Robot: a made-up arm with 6 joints.
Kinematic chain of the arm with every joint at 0, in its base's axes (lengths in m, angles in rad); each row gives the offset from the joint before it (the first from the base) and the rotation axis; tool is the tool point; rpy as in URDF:
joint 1: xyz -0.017 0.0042 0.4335 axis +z
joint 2: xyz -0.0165 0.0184 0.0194 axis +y
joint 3: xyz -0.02 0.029 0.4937 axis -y
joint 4: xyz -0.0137 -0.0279 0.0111 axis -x
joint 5: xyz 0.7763 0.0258 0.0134 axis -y
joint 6: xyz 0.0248 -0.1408 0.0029 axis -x
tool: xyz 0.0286 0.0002 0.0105 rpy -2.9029 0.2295 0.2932
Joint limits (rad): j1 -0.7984..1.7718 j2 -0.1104..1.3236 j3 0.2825..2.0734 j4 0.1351..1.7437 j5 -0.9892..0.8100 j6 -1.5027..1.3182
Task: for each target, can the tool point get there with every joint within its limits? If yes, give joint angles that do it. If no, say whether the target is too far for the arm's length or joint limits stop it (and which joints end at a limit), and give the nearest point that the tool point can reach.
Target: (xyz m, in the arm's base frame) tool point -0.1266 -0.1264 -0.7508
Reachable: no: joint limits stop it (at a limit: joint 1, joint 2, joint 3, joint 4, joint 5, joint 6) | nearest point 0.5181 -0.6713 -0.0956 | short by 1.069 m
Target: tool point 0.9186 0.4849 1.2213
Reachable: yes | joints 0.4664 0.9690 1.4245 1.5718 -0.7010 -0.2285
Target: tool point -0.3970 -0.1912 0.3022
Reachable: no: joint limits stop it (at a limit: joint 1, joint 2, joint 3, joint 4, joint 5, joint 6) | nearest point 0.5041 -0.6864 -0.0935 | short by 1.102 m
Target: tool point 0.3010 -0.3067 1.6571
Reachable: yes | joints -0.6009 0.1457 1.1143 0.5794 -0.5232 0.1031
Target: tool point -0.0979 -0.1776 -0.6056
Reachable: no: joint limits stop it (at a limit: joint 1, joint 2, joint 3, joint 4, joint 5, joint 6) | nearest point 0.5181 -0.6713 -0.0956 | short by 0.940 m
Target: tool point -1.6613 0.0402 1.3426
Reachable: no: too far | nearest point -0.6897 0.0189 1.5176 | short by 0.987 m
